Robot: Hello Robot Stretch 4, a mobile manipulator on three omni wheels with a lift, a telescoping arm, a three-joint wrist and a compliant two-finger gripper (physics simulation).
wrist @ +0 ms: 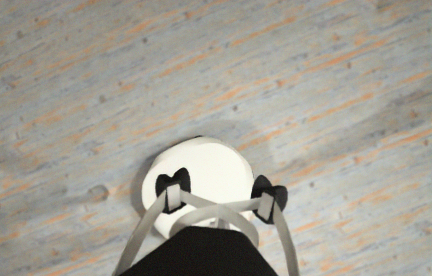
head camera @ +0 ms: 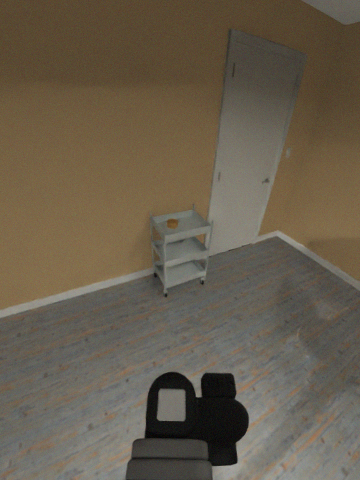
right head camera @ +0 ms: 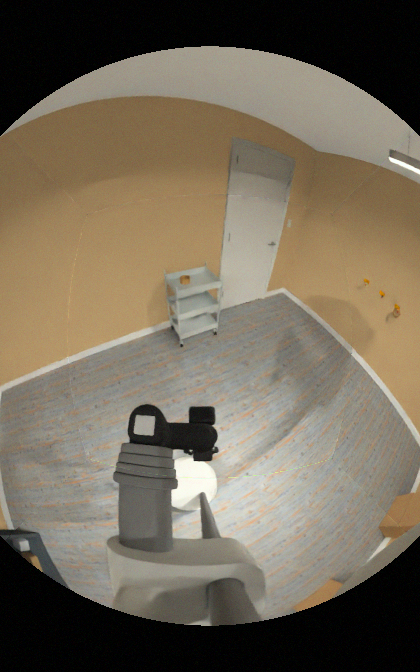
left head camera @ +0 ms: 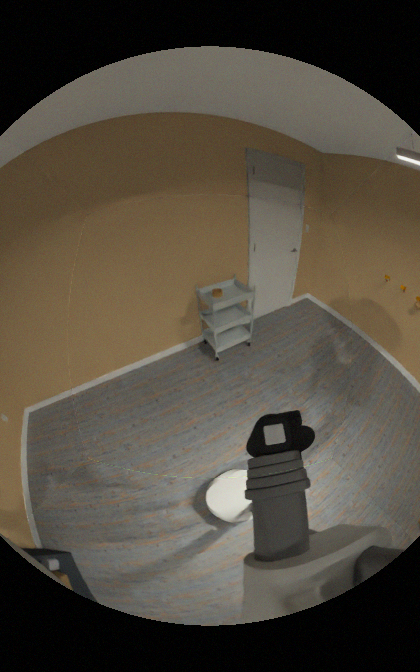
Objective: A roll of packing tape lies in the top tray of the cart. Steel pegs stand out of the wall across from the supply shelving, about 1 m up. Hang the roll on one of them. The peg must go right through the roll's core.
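Seen in the pictures: gripper, between the fingertips: (wrist: 221, 186); robot's base, origin of its link: (wrist: 203, 185).
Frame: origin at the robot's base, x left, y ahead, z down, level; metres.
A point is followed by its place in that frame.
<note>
The tan roll of packing tape (head camera: 172, 223) @[x 0.045, y 1.579, z -0.685 m] (left head camera: 217, 293) (right head camera: 185, 280) lies in the top tray of the grey three-tier cart (head camera: 192, 233) @[x -0.126, y 1.463, z -0.663 m] (left head camera: 235, 301) (right head camera: 202, 288), toward its left side. Orange-mounted pegs show on the right wall: a first peg (left head camera: 387, 277) (right head camera: 366, 281), a middle peg (left head camera: 403, 288) (right head camera: 382, 294) and a nearer peg (left head camera: 418, 300) (right head camera: 397, 307). A small tan ring-like thing shows at the nearer peg. My gripper (wrist: 221, 186) @[x -0.087, y 0.175, z -0.837 m] is open and empty, pointing down above the white round base, well away from the cart. Its fingers are hidden in the head views.
The cart stands against the tan wall, left of a white door (head camera: 250, 140) @[x -0.673, y 2.143, z -1.322 m] (left head camera: 275, 225) (right head camera: 257, 215). The dark shelving (left head camera: 82, 575) (right head camera: 47, 555) shows at the lower left. A cardboard box (right head camera: 405, 515) and another box (right head camera: 320, 595) show at the lower right.
</note>
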